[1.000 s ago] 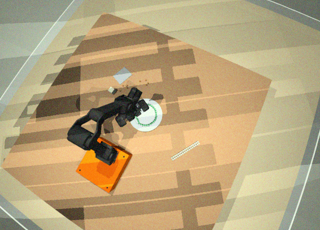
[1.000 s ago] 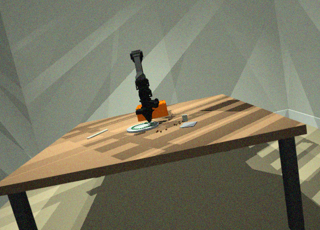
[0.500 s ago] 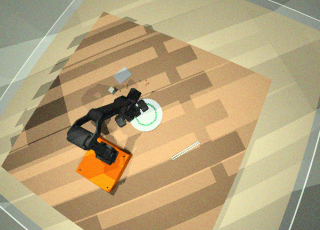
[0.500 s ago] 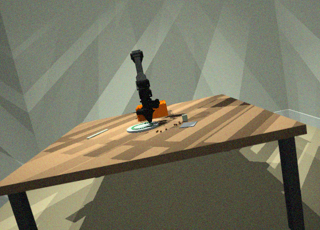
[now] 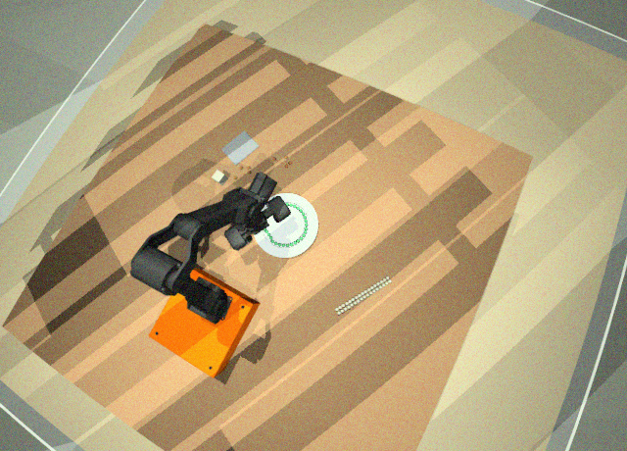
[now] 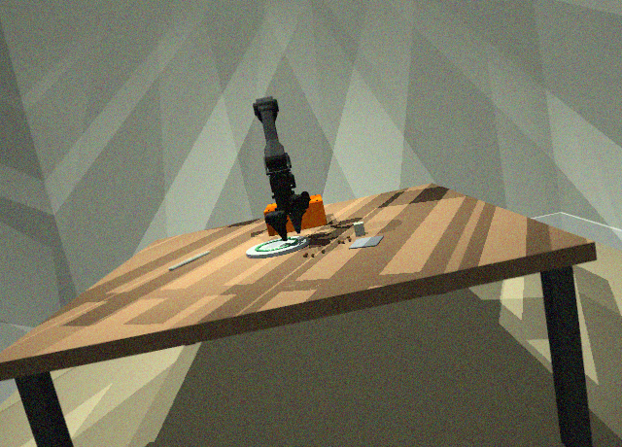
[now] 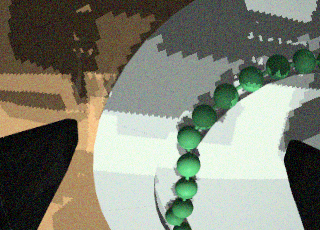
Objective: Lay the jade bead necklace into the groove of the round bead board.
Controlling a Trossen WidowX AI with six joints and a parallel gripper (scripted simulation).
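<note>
Right now my gripper tip is 40 mm short of the round bead board, 50 mm to the left of it and 10 mm above it. The rest, counted from my gripper tip: grey flat plate 230 mm ahead, 190 mm to the left, 20 mm below; small white cube 100 mm ahead, 200 mm to the left.
</note>
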